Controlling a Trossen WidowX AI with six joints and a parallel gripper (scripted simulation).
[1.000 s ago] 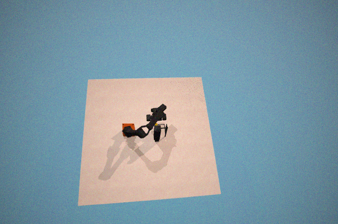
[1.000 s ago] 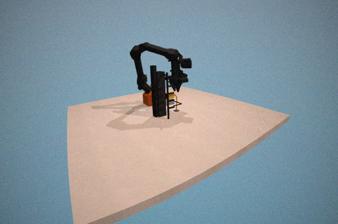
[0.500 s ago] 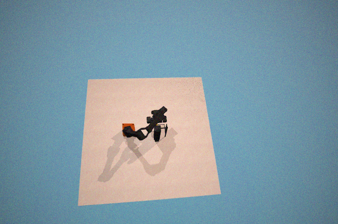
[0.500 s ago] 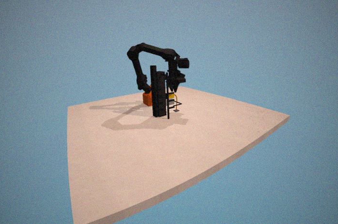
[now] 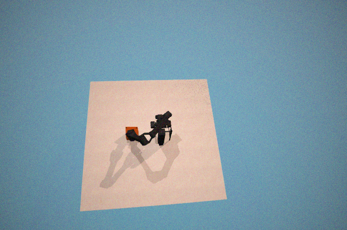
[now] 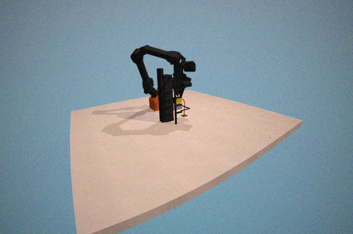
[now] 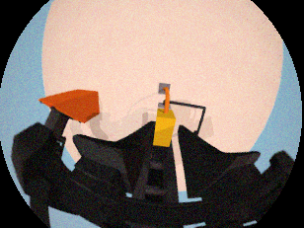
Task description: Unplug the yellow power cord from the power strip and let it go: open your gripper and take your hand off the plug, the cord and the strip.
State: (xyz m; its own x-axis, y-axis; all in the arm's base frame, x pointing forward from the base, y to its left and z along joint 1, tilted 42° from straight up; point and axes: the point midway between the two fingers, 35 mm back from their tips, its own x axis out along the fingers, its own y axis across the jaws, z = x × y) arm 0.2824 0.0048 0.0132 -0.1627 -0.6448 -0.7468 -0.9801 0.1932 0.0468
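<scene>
My gripper tip is 30 mm to the left of the yellow plug and 10 mm above it. The rest, counted from my gripper tip: power strip 100 mm to the right, 10 mm behind, 10 mm above; grey foot 130 mm below, 40 mm to the left; thin black rack 100 mm to the right, 80 mm ahead, 10 mm above.
</scene>
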